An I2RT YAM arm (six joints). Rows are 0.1 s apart.
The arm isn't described. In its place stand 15 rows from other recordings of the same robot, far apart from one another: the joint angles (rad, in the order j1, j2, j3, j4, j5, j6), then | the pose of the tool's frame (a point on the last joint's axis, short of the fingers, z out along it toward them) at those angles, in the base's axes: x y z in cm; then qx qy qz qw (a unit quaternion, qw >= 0).
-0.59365 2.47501 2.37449 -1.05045 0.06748 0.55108 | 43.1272, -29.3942, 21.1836, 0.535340, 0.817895, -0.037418, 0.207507
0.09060 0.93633 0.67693 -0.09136 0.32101 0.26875 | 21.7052, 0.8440, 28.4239, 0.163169, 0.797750, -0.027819, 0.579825
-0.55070 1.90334 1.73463 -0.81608 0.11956 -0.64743 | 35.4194, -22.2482, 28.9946, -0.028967, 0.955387, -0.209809, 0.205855
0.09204 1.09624 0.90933 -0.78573 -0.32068 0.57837 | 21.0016, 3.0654, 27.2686, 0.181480, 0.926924, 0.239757, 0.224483
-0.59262 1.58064 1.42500 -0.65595 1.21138 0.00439 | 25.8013, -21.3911, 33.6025, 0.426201, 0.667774, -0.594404, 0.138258
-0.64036 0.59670 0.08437 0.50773 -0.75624 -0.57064 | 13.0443, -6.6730, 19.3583, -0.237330, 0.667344, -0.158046, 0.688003
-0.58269 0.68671 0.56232 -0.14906 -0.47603 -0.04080 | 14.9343, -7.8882, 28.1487, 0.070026, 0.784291, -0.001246, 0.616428
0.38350 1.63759 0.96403 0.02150 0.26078 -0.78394 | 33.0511, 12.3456, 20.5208, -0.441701, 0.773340, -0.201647, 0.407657
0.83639 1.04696 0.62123 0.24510 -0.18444 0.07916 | 15.8051, 18.4794, 27.5983, -0.337474, 0.688776, 0.345289, 0.540809
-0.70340 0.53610 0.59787 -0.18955 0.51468 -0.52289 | 9.3908, -10.2623, 30.9980, 0.232868, 0.707979, -0.523854, 0.412451
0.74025 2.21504 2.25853 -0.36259 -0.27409 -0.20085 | 38.0016, 36.0215, 36.1212, -0.435332, 0.679329, 0.261335, 0.529814
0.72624 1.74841 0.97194 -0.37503 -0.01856 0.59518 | 24.4865, 21.8366, 14.4364, -0.065974, 0.975836, 0.134877, 0.158742
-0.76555 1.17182 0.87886 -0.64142 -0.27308 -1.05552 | 17.5139, -15.5005, 25.6375, -0.178086, 0.924932, -0.165519, 0.292213
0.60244 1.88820 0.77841 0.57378 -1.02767 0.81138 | 26.6631, 22.0358, 12.4394, -0.162861, 0.778105, 0.604584, 0.050074
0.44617 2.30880 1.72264 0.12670 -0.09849 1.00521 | 47.9305, 23.3152, 17.4744, 0.209142, 0.822750, 0.380942, 0.366369
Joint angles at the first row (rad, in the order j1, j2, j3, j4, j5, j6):
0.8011, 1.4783, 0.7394, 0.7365, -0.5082, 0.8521
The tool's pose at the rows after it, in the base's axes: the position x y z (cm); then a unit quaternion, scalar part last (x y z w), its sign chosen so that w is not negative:
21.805, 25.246, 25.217, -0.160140, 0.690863, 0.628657, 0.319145
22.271, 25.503, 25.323, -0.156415, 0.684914, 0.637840, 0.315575
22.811, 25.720, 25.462, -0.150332, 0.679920, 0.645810, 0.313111
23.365, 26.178, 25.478, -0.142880, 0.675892, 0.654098, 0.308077
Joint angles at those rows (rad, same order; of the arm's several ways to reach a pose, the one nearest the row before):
0.8050, 1.5286, 0.7727, 0.7491, -0.5238, 0.8699
0.7992, 1.5514, 0.7891, 0.7772, -0.5367, 0.8945
0.7915, 1.5736, 0.8077, 0.8012, -0.5451, 0.9201
0.7891, 1.6046, 0.8315, 0.8264, -0.5492, 0.9502

